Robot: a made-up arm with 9 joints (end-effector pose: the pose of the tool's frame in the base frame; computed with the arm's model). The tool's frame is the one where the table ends. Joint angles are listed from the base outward.
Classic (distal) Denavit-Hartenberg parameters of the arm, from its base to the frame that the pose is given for. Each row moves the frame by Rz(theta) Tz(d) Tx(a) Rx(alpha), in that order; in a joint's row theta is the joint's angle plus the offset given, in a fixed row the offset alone. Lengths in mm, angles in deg.
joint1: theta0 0; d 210; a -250; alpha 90
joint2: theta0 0; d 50; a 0; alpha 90
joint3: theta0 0; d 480; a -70; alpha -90
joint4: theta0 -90; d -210; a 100; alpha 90
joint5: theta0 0; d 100; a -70; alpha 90
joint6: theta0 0; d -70; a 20; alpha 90
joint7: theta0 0; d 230; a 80; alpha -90
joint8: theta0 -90; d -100; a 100; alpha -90
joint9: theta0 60.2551; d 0; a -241.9; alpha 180
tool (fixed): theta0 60.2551; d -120; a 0; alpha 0
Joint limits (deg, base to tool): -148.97..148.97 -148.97..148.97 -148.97..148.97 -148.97..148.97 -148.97..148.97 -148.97..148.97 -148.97..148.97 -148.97..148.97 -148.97..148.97
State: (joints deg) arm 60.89 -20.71 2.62 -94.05 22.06 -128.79 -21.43 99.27 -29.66
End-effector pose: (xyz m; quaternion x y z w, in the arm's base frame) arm -0.3315 -0.2030 -0.0694 -0.3198 0.5867 0.5323 0.5197
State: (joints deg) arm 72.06 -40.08 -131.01 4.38 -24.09 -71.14 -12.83 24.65 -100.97
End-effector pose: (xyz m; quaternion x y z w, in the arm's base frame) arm -0.2066 -0.4900 -0.3402 -0.6578 0.0397 -0.5351 0.5285
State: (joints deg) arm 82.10 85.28 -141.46 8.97 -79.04 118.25 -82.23 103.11 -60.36
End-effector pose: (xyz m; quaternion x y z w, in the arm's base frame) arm 0.4234 0.2962 0.0760 0.7205 0.2803 0.6336 0.0292
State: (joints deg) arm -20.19 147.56 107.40 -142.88 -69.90 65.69 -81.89 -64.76 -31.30
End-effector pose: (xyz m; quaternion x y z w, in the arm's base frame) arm -0.4511 0.3270 0.4984 -0.4888 0.5753 -0.6550 0.0330
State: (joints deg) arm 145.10 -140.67 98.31 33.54 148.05 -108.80 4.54 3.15 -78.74
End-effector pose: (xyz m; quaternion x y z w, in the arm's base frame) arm 0.9561 -0.3967 0.3354 0.3166 -0.5491 0.4914 0.5973
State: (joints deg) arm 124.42 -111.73 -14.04 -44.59 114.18 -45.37 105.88 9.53 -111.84
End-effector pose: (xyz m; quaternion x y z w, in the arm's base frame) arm 0.4878 -0.8094 0.6615 -0.2662 -0.9234 0.1702 0.2181
